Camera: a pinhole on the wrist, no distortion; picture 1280 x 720 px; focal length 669.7 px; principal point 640.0 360.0 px. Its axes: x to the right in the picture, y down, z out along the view. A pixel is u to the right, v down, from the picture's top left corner.
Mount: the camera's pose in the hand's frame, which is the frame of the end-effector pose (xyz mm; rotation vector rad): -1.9 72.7 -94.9 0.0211 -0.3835 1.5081
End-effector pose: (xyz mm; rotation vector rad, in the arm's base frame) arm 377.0 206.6 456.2 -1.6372 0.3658 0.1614
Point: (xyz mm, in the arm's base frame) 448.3 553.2 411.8
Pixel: 707.9 145.5
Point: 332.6 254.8 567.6
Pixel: 157.8 507.8
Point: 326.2 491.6 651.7
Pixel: 389.6 433.5
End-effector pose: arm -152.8 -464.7 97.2 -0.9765 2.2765 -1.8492
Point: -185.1 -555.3 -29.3
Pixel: 1031.2 82.3
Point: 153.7 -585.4 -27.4
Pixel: 623.2 570.3
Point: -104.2 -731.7 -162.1
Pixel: 1046.4 192.2
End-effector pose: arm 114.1 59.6 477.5 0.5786 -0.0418 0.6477
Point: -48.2 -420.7 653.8
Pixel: 549.9 626.3
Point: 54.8 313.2 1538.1
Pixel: outside the picture
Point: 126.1 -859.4 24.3
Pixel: outside the picture
